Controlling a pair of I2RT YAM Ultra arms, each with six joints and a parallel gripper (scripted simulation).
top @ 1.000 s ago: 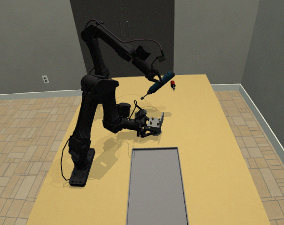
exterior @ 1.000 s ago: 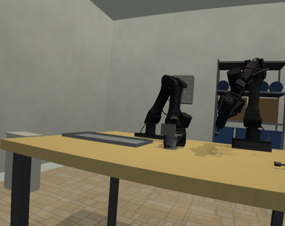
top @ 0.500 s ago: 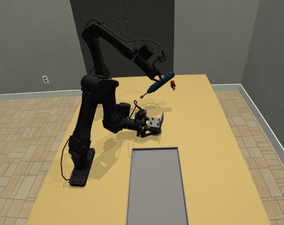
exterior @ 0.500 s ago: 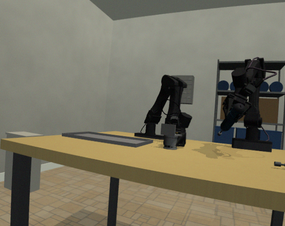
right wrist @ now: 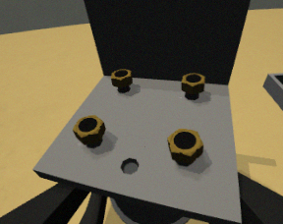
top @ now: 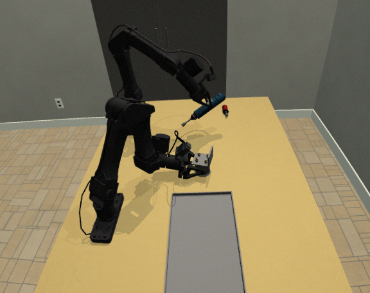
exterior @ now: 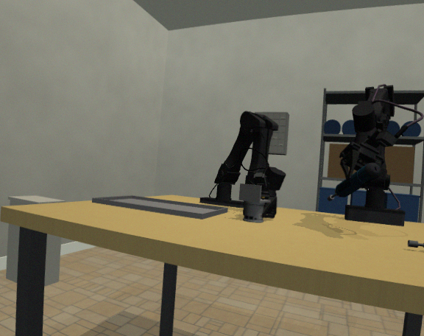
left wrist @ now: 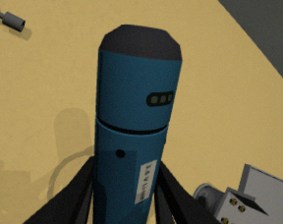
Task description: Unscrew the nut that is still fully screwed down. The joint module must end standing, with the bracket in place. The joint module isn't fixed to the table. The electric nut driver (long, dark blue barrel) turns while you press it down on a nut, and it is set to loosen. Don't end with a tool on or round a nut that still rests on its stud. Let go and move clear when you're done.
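My right gripper is now 10 mm below the joint module. Also, from my right hand: bracket 50 mm above; grey tray 10 mm behind, 330 mm to the right, 20 mm below; socket 70 mm behind, 220 mm to the left, 70 mm above.
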